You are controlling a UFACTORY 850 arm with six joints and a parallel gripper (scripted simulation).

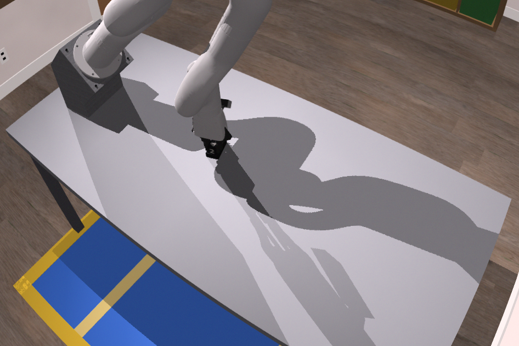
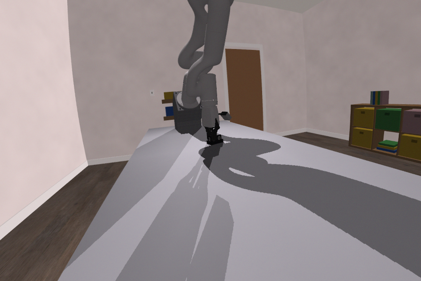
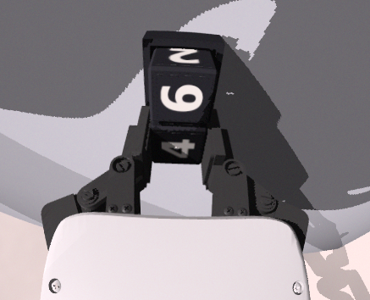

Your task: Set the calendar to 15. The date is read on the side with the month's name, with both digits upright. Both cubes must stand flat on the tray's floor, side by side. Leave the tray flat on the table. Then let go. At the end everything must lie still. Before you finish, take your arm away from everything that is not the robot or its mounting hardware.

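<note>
The black number cube is 10 mm below my hand. The rest, counted from my hand: black tray (10 mm behind, 10 mm to the left, 30 mm below).
</note>
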